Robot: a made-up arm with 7 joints.
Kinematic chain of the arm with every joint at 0, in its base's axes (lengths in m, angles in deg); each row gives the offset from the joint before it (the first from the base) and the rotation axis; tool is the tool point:
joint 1: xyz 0 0 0.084 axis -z
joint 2: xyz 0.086 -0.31 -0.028 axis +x
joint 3: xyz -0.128 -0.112 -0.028 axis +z
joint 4: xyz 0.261 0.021 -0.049 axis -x
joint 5: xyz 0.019 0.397 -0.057 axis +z
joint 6: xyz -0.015 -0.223 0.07 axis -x
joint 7: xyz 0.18 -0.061 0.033 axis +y
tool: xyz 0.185 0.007 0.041
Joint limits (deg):
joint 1: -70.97..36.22
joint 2: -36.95..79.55
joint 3: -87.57..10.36
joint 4: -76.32..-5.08
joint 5: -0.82..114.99
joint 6: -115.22..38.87
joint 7: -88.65..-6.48
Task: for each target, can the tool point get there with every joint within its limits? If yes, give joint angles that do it. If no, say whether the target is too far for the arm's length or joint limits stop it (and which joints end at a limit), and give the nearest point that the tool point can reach.
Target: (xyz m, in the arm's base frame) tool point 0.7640 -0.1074 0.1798
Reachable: yes | joints -30.18 4.42 -10.86 -30.08 12.31 -13.58 -29.63
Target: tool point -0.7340 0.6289 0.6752
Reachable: no: joint limits stop it (at a limit: joint 1, joint 3, joint 4, joint 5) | nearest point -0.3032 0.4167 0.4312 | short by 0.539 m
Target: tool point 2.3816 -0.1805 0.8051
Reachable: no: too far | nearest point 1.2363 -0.1339 0.3939 | short by 1.218 m
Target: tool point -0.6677 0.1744 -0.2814
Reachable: no: joint limits stop it (at a limit: joint 1, joint 3, joint 4, joint 5, joint 6, joint 7) | nearest point -0.3635 0.3279 -0.2011 | short by 0.350 m
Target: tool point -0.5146 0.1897 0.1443
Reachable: no: joint limits stop it (at a limit: joint 1, joint 3, joint 4, joint 5, joint 6, joint 7) | nearest point -0.3648 0.2627 0.1322 | short by 0.167 m
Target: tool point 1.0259 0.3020 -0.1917
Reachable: yes | joints -56.37 60.01 -53.78 -26.64 83.62 -72.61 -58.16
